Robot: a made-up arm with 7 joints.
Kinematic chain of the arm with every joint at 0, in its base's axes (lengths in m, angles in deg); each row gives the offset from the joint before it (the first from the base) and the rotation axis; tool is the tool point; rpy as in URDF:
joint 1: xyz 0 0 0.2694 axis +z
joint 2: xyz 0 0 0 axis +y
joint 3: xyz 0 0 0.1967 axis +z
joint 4: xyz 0.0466 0 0 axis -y
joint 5: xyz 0.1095 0 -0.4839 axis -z
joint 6: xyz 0 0 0 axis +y
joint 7: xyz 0.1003 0 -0.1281 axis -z
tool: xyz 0 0 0 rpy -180 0 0
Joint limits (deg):
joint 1: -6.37..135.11
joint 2: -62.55..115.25
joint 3: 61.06..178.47
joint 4: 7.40..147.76
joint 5: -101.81..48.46
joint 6: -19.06..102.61
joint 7: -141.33..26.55
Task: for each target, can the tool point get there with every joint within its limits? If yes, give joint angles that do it. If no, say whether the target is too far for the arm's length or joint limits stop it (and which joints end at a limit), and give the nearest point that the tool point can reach.
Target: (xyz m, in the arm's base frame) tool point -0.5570 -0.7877 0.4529
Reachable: no: too far | nearest point -0.4879 -0.6899 0.4301 | short by 0.122 m
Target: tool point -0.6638 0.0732 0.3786
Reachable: yes | joints 86.81 64.79 102.01 73.20 -53.73 63.89 -31.53
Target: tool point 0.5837 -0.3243 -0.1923
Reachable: no: joint limits stop it (at a limit: joint 1, joint 2, joint 3) | nearest point 0.4960 -0.3458 -0.1380 | short by 0.105 m
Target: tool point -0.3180 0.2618 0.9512
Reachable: yes | joints 123.19 75.39 166.29 119.65 12.51 60.67 -7.10
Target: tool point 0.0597 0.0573 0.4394
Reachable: no: joint limits stop it (at a limit: joint 1, joint 2, joint 3, joint 6) | nearest point 0.1888 -0.0713 0.6300 | short by 0.264 m
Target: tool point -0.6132 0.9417 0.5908
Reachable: no: too far | nearest point -0.4513 0.6930 0.5059 | short by 0.309 m
